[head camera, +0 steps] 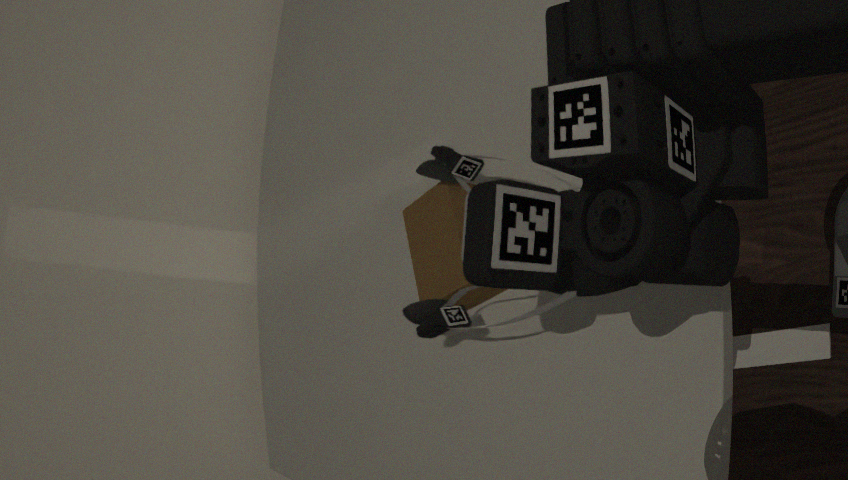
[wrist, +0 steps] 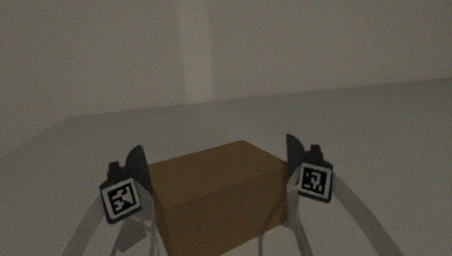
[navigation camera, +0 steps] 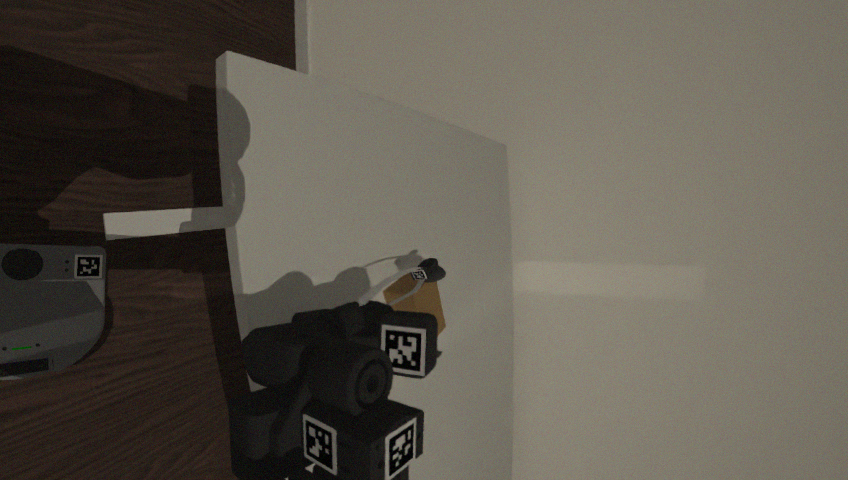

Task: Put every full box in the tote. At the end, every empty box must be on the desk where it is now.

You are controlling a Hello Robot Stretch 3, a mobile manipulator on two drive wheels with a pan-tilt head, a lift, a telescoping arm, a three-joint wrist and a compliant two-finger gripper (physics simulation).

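Note:
A plain brown box [head camera: 429, 249] [navigation camera: 423, 300] [wrist: 220, 205] is between the two fingers of my gripper [head camera: 436, 240] [navigation camera: 435, 312] [wrist: 215, 157]. In the wrist view the fingertips press against its left and right sides, so the gripper is shut on it. The box is at the white desk [head camera: 357, 386] [navigation camera: 357, 166] [wrist: 375, 120]; whether it touches the top or is slightly raised is hard to tell. The wrist hides part of the box in the head and navigation views. Its inside does not show, so full or empty cannot be told. The tote does not show.
A pale wall [head camera: 119, 118] [navigation camera: 624, 148] [wrist: 100, 50] stands behind the desk's far edge. My base [navigation camera: 53, 309] is on the dark wooden floor [navigation camera: 148, 315] beside the near edge. A pale strip [head camera: 782, 346] [navigation camera: 148, 224] runs across the floor at the desk.

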